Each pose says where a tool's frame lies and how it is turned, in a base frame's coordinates. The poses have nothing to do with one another.
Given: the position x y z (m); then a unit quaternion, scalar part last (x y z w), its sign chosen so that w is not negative.
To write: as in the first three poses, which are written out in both.
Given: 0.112 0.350 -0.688 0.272 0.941 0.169 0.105
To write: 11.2 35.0 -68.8 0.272 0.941 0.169 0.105
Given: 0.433 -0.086 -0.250 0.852 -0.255 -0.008 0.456
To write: 43.3 -8.6 -25.0 0.852 -0.255 -0.008 0.456
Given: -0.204 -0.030 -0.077 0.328 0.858 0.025 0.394
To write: -20.4 -3.0 -7.7 0.328 0.858 0.025 0.394
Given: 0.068 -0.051 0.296 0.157 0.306 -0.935 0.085
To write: 6.8 -5.1 29.6 0.157 0.306 -0.935 0.085
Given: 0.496 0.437 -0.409 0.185 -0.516 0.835 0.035
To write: 49.6 43.7 -40.9 0.185 -0.516 0.835 0.035
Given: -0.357 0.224 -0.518 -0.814 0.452 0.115 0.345
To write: -35.7 22.4 -51.8 -0.814 0.452 0.115 0.345
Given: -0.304 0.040 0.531 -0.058 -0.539 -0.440 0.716
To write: -30.4 4.0 53.1 -0.058 -0.539 -0.440 0.716
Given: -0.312 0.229 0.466 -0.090 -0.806 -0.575 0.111
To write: -31.2 22.9 46.6 -0.090 -0.806 -0.575 0.111
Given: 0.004 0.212 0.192 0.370 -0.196 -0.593 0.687
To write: 0.4 21.2 19.2 0.370 -0.196 -0.593 0.687
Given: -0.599 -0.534 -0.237 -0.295 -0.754 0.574 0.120
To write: -59.9 -53.4 -23.7 -0.295 -0.754 0.574 0.120
